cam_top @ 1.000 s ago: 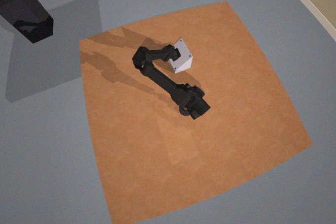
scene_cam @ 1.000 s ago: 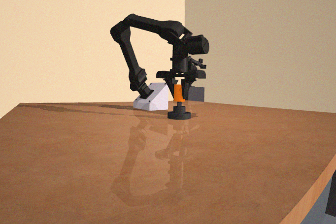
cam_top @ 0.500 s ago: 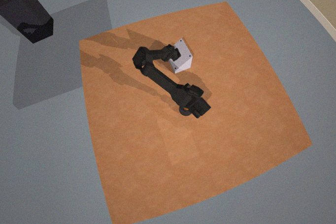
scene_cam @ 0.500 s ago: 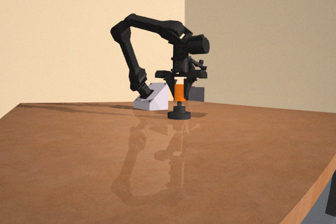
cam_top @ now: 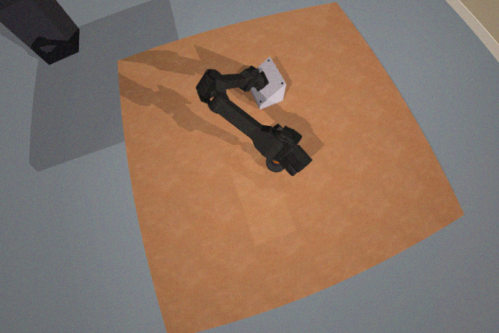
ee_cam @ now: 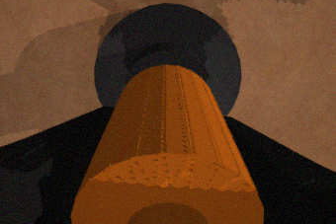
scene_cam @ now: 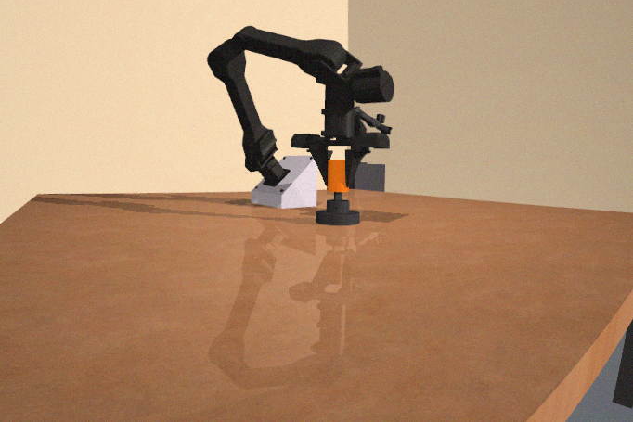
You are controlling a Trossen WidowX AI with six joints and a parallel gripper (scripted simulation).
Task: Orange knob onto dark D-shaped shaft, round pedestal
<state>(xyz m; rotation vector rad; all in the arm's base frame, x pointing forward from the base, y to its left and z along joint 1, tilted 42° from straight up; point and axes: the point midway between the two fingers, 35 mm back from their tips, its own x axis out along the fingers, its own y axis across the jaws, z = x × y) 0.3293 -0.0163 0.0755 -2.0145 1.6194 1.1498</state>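
My gripper tip is now 20 mm below the orange knob. The rest, counted from my gripper tip: dark round pedestal 40 mm below.
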